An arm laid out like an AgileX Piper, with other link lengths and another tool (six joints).
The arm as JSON. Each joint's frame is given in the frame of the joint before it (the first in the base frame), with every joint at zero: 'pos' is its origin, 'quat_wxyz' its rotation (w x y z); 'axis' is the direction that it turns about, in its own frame. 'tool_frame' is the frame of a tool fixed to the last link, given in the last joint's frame.
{
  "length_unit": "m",
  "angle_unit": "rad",
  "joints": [
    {
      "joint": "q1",
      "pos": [
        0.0,
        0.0,
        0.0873
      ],
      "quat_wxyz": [
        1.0,
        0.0,
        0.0,
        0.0
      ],
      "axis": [
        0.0,
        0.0,
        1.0
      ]
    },
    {
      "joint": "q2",
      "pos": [
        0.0,
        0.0,
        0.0
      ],
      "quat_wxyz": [
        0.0,
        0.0,
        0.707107,
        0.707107
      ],
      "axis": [
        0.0,
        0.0,
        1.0
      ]
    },
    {
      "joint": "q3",
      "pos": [
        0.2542,
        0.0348,
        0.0
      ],
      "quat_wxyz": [
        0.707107,
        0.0,
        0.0,
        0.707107
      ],
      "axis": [
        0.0,
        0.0,
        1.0
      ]
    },
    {
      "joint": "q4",
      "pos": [
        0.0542,
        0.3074,
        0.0
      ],
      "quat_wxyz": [
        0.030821,
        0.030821,
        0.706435,
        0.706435
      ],
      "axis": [
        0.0,
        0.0,
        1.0
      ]
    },
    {
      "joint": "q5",
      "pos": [
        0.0,
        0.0,
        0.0
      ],
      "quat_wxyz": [
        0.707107,
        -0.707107,
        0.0,
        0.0
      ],
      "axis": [
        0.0,
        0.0,
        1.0
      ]
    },
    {
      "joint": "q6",
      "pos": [
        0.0,
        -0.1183,
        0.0
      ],
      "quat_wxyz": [
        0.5,
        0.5,
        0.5,
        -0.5
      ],
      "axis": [
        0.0,
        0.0,
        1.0
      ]
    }
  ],
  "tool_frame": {
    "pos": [
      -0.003,
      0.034,
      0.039
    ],
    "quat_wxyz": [
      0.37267,
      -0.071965,
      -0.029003,
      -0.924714
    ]
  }
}
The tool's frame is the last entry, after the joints.
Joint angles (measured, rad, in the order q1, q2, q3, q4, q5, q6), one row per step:
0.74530, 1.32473, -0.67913, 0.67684, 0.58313, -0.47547
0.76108, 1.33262, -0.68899, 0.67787, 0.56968, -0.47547
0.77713, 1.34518, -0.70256, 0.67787, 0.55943, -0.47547
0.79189, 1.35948, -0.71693, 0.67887, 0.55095, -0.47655
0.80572, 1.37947, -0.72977, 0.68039, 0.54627, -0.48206
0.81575, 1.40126, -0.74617, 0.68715, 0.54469, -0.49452
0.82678, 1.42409, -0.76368, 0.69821, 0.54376, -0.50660
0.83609, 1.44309, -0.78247, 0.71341, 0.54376, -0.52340
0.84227, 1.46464, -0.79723, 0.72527, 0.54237, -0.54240
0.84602, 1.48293, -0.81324, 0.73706, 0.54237, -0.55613
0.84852, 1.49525, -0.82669, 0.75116, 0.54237, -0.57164
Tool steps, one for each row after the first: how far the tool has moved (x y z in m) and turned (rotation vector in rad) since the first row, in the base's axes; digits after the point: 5 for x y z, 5 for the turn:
-0.00002, 0.00524, 0.00113, 0.00590, -0.01154, 0.00808
-0.00001, 0.01097, 0.00195, 0.00974, -0.02034, 0.01868
0.00004, 0.01663, 0.00248, 0.01298, -0.02706, 0.02925
-0.00069, 0.02152, 0.00056, 0.00981, -0.02793, 0.04422
-0.00039, 0.02661, -0.00075, 0.00917, -0.02860, 0.05973
-0.00055, 0.03246, -0.00196, 0.01097, -0.02606, 0.07389
-0.00022, 0.03859, -0.00148, 0.01803, -0.02673, 0.08822
0.00052, 0.04303, -0.00343, 0.01862, -0.02723, 0.10223
0.00190, 0.04742, -0.00394, 0.02253, -0.02679, 0.11031
0.00321, 0.05136, -0.00324, 0.03004, -0.02853, 0.11720

